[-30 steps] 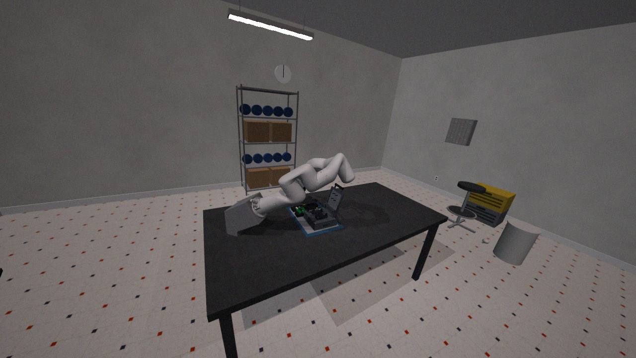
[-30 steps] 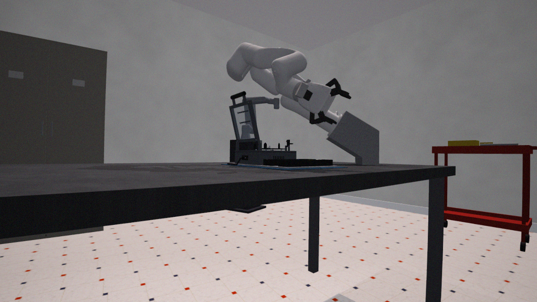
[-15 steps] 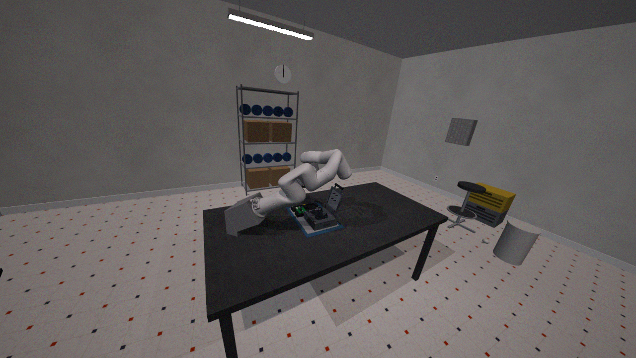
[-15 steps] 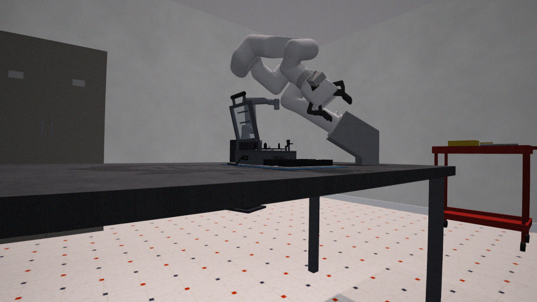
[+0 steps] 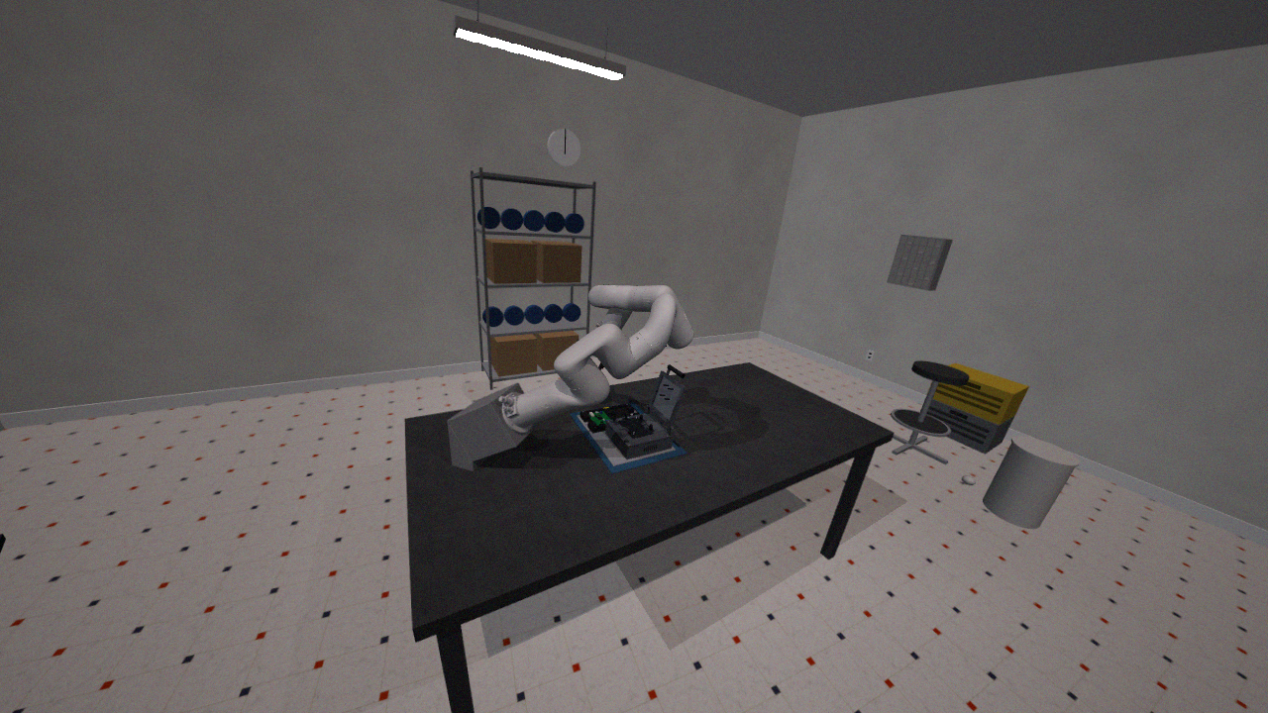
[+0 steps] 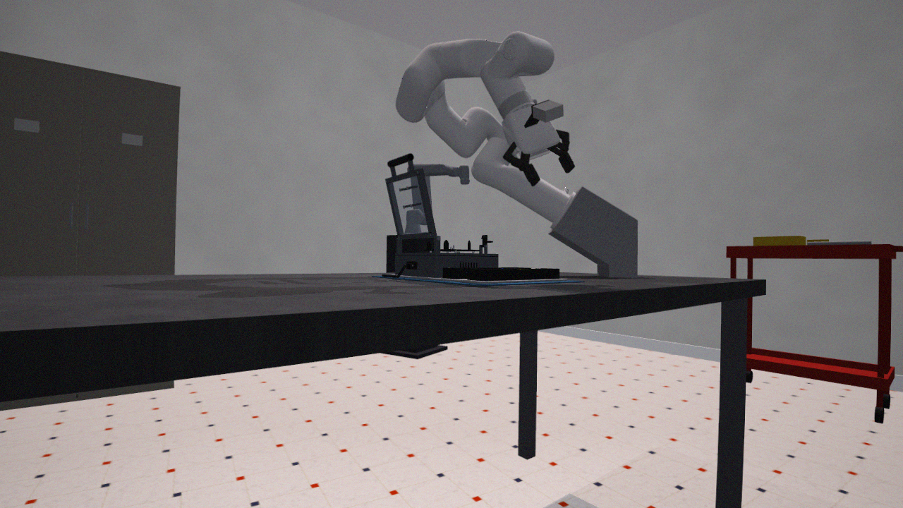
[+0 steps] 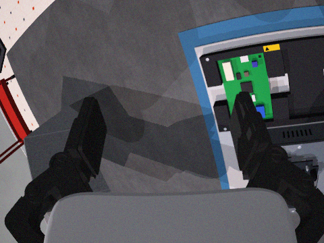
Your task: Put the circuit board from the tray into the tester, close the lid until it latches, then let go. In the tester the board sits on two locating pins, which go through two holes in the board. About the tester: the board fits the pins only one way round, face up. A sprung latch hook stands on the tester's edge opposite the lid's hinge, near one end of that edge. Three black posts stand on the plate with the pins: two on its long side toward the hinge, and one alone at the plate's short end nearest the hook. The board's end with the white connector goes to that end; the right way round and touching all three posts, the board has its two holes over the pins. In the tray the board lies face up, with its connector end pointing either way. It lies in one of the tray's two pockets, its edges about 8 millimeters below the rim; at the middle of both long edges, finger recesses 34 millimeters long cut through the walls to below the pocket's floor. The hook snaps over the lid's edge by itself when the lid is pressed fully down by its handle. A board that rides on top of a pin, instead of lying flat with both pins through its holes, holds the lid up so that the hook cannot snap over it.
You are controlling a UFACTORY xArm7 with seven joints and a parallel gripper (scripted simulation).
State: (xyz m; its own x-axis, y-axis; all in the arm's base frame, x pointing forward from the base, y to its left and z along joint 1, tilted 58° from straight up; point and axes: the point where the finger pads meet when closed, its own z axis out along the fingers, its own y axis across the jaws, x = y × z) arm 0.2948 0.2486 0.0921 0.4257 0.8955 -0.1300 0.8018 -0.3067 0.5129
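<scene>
The circuit board lies 210 mm below my hand and 70 mm to the right of it. Round my hand: tester (230 mm to the right, 120 mm below, 30 mm ahead); lid (300 mm to the right, 110 mm ahead, 50 mm below); latch hook (180 mm to the right, 140 mm below, 50 mm behind).
</scene>
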